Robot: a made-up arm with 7 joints.
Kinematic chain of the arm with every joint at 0, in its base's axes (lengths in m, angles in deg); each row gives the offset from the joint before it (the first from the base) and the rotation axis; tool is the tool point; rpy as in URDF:
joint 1: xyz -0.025 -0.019 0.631 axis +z
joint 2: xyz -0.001 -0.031 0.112 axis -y
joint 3: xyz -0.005 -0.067 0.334 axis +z
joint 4: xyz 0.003 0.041 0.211 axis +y
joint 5: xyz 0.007 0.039 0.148 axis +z
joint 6: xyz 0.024 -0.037 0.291 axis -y
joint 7: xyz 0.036 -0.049 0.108 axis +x
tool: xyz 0.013 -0.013 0.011 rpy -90 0 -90
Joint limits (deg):
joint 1: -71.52..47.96
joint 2: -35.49..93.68
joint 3: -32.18..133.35
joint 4: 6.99..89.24
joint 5: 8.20..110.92
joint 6: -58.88..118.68
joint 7: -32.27..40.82
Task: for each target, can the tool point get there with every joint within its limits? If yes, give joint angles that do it. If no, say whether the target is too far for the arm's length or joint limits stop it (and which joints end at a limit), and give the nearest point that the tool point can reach.
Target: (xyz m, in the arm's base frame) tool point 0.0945 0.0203 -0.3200
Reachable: no: joint limits stop it (at a limit: joint 1, joint 2, joint 3, joint 4) | nearest point -0.0130 0.4129 0.2064 | short by 0.665 m
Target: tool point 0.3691 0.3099 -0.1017
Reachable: no: joint limits stop it (at a limit: joint 1, joint 2, joint 4) | nearest point 0.0684 0.4458 0.2318 | short by 0.469 m
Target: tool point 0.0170 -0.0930 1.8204
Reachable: yes | joints 7.77 12.79 1.95 17.66 18.25 -0.74 -1.63
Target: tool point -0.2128 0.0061 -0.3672
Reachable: no: joint limits stop it (at a limit: joint 2, joint 3, joint 4) | nearest point -0.4814 0.0420 0.1862 | short by 0.616 m
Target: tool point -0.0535 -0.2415 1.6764
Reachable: yes | joints -28.40 25.86 -13.06 54.56 54.91 46.12 17.09
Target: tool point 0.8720 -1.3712 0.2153
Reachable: no: too far | nearest point 0.4203 -0.6903 0.8296 | short by 1.022 m
